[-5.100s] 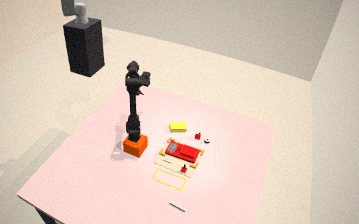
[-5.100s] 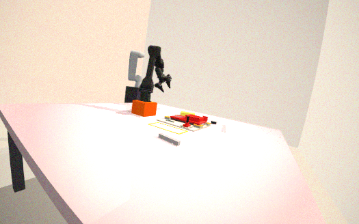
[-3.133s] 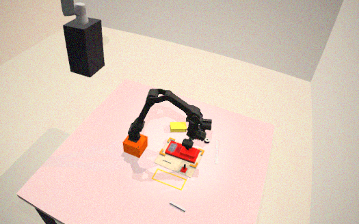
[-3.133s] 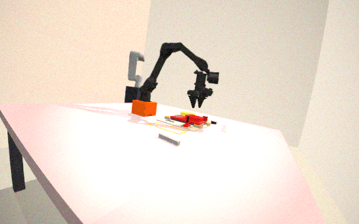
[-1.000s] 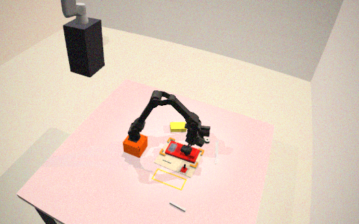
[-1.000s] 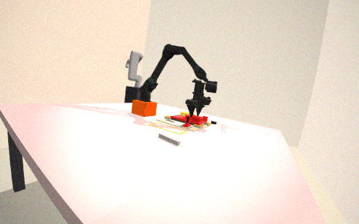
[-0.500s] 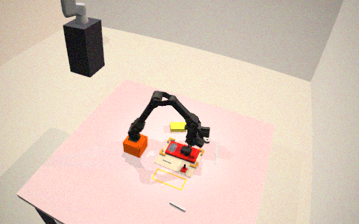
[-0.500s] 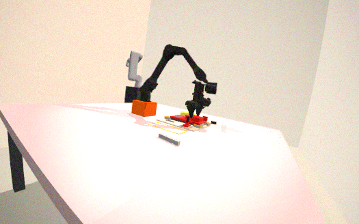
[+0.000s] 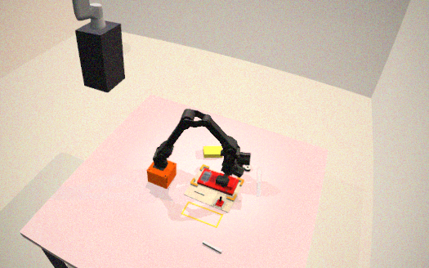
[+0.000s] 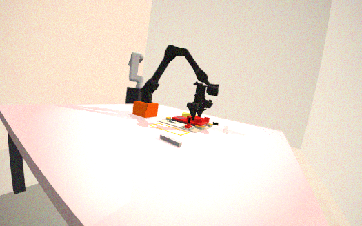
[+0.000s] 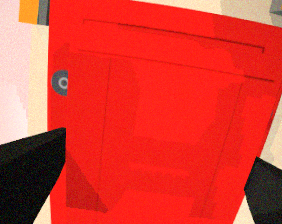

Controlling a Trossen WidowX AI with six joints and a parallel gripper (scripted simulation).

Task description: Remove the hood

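Now: gripper tip 40 mm past the cream base board, 30 mm to the left of it and 20 mm above it. Also, from my gripper tip: red hood (right at my gripper tip); pale strip (160 mm ahead, 110 mm to the left, 30 mm below); wheel (70 mm ahead, 170 mm to the left, 30 mm below).
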